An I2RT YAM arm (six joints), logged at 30 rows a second.
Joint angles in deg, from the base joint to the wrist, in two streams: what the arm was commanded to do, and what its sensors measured. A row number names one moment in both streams.
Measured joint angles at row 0:
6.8 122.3 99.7 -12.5 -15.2 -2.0
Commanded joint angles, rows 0 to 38:
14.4 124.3 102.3 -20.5 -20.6 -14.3
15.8 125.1 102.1 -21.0 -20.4 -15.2
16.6 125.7 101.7 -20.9 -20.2 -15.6
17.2 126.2 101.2 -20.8 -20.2 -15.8
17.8 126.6 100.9 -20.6 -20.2 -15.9
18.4 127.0 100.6 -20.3 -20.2 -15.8
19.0 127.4 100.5 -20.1 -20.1 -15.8
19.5 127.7 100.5 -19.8 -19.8 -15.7
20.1 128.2 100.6 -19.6 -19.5 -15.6
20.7 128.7 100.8 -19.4 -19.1 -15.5
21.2 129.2 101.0 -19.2 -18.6 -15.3
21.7 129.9 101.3 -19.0 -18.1 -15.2
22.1 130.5 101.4 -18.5 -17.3 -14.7
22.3 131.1 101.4 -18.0 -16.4 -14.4
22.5 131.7 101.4 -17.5 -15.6 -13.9
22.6 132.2 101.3 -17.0 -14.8 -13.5
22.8 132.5 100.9 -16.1 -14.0 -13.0
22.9 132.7 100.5 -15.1 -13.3 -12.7
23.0 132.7 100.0 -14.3 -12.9 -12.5
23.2 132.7 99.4 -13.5 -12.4 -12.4
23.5 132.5 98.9 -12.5 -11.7 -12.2
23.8 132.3 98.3 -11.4 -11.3 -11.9
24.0 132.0 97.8 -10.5 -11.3 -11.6
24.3 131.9 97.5 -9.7 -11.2 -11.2
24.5 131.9 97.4 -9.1 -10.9 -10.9
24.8 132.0 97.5 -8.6 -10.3 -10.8
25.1 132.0 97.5 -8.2 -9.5 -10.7
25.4 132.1 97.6 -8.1 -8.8 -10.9
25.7 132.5 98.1 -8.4 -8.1 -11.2
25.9 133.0 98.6 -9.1 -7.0 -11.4
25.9 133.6 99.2 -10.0 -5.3 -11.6
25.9 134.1 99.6 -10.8 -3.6 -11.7
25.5 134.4 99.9 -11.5 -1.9 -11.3
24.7 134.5 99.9 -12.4 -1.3 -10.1
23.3 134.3 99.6 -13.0 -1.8 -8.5
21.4 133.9 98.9 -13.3 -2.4 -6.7
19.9 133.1 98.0 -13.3 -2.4 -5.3
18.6 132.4 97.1 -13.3 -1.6 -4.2
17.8 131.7 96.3 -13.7 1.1 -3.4
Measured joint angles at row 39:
23.8 132.3 98.8 -10.9 -5.8 -8.1
